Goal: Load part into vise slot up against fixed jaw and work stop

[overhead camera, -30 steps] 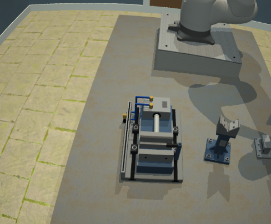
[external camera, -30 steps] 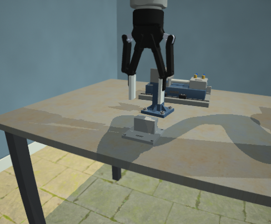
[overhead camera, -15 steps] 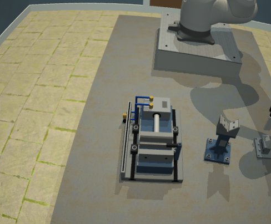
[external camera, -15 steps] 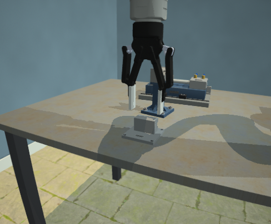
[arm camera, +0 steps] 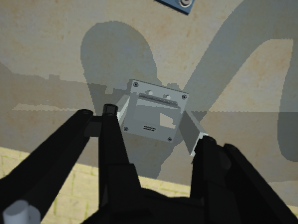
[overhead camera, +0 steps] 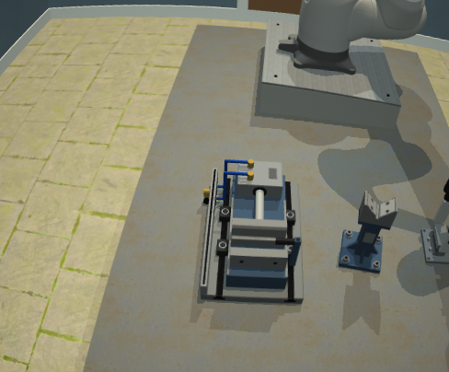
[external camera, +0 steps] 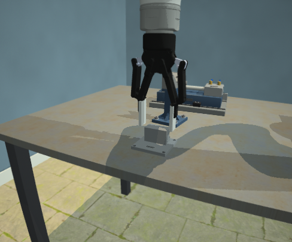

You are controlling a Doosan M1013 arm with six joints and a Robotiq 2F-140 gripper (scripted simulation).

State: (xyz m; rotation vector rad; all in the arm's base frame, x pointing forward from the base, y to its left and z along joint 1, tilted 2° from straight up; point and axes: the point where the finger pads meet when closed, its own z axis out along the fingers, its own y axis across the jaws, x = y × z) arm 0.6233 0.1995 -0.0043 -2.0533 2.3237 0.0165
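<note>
My gripper is now 5 cm above the part. From my hand the other things lie so: work stop (4 cm ahead, 36 cm to the right, 2 cm above); then infeed plate (2 cm to the left, 7 cm below); then blue pedestal (1 cm ahead, 18 cm to the right, 1 cm below).
</note>
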